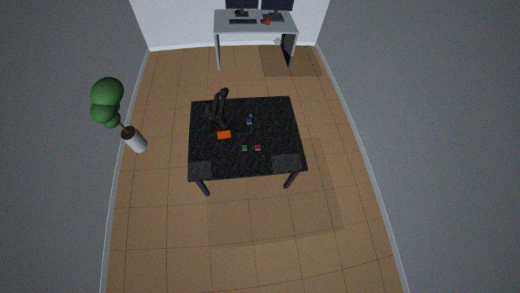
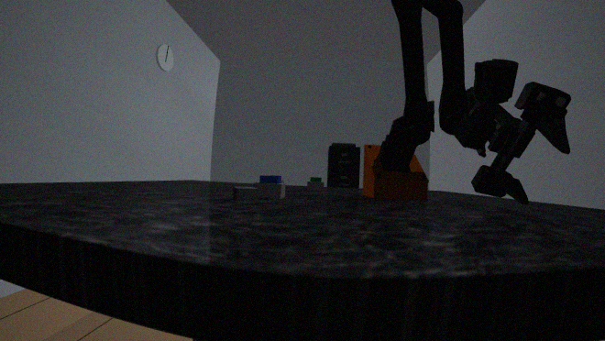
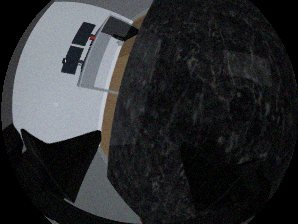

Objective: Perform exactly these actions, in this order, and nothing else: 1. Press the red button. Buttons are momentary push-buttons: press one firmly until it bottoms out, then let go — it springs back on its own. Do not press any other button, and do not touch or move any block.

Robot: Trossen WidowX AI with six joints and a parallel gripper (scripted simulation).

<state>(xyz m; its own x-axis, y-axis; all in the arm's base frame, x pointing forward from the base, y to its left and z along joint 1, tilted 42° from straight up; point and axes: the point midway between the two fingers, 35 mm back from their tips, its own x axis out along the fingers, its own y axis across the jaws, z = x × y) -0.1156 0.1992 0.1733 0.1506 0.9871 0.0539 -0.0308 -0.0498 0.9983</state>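
Now: gripper tip 49 cm to the left of the red button, 41 cm short of it and 1 cm above it. From my gripper tip the other things lie so: green button: 48 cm to the right, 28 cm ahead, 1 cm below; blue button: 37 cm ahead, 19 cm to the right, 1 cm below; small grey block: 40 cm ahead, 12 cm to the right, 4 cm below.
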